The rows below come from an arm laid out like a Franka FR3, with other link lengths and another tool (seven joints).
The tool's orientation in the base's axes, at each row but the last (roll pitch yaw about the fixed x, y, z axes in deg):
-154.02, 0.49, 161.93
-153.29, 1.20, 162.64
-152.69, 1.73, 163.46
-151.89, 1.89, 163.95
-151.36, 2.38, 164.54
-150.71, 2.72, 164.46
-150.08, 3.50, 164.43
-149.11, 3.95, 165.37
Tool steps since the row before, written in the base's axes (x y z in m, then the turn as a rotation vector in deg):
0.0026, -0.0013, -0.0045, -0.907, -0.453, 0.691
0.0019, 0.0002, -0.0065, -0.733, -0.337, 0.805
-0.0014, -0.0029, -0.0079, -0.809, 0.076, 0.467
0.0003, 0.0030, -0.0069, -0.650, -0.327, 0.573
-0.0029, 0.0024, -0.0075, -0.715, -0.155, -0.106
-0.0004, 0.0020, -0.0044, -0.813, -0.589, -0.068
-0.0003, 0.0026, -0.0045, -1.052, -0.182, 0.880
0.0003, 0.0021, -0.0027, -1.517, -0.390, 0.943
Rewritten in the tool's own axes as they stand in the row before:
-0.0028, 0.0016, 0.0043, 0.716, -0.945, -0.315
-0.0016, 0.0036, 0.0055, 0.582, -0.850, -0.487
0.0008, 0.0008, 0.0085, 0.783, -0.365, -0.364
0.0008, 0.0059, 0.0047, 0.515, -0.714, -0.288
0.0037, 0.0049, 0.0057, 0.652, -0.261, 0.232
0.0011, 0.0037, 0.0029, 0.628, -0.666, 0.418
0.0013, 0.0043, 0.0026, 0.909, -0.864, -0.584
0.0004, 0.0032, 0.0012, 1.301, -1.184, -0.498

